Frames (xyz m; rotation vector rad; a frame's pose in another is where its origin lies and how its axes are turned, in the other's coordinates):
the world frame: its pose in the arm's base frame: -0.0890 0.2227 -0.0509 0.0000 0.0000 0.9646
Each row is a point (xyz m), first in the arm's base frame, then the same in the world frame.
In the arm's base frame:
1: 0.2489 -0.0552 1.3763
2: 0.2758 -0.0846 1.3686
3: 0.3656 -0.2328 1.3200
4: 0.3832 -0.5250 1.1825
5: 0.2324 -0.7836 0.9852
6: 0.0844 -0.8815 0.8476
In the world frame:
1: -0.0359 -0.4360 1.4272
2: -0.0447 -0.4749 1.4195
3: -0.1153 -0.6331 1.3709
4: -0.3454 -0.8141 1.2334
5: -0.6439 -0.8375 1.0361
6: -0.8087 -0.7716 0.8985

